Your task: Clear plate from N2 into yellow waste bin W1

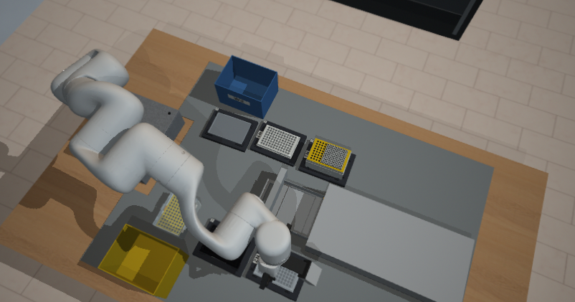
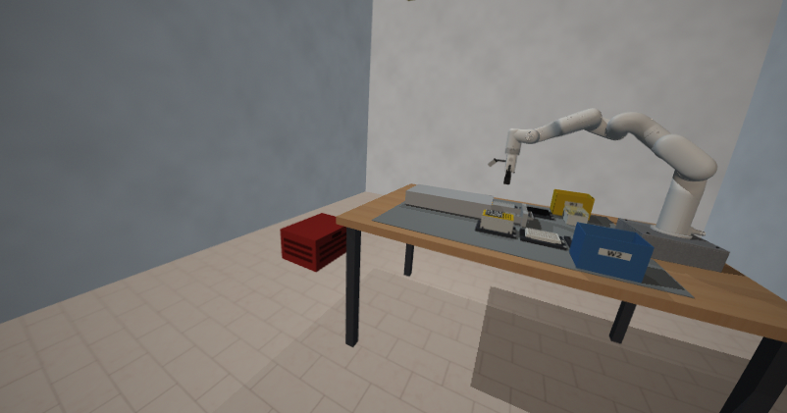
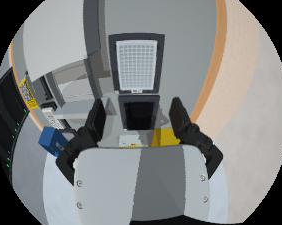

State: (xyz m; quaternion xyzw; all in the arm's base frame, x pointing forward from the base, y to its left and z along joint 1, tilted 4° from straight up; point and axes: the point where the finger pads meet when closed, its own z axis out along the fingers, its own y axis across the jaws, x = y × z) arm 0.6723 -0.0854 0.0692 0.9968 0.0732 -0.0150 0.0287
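Now: hand 14 cm above the clear plate. The rest, counted from my hand: black plate: 17 cm behind, 3 cm to the right, 14 cm below; then drawer: 2 cm behind, 18 cm to the left, 14 cm below; then grey cooler: 10 cm ahead, 20 cm to the left, 13 cm below.
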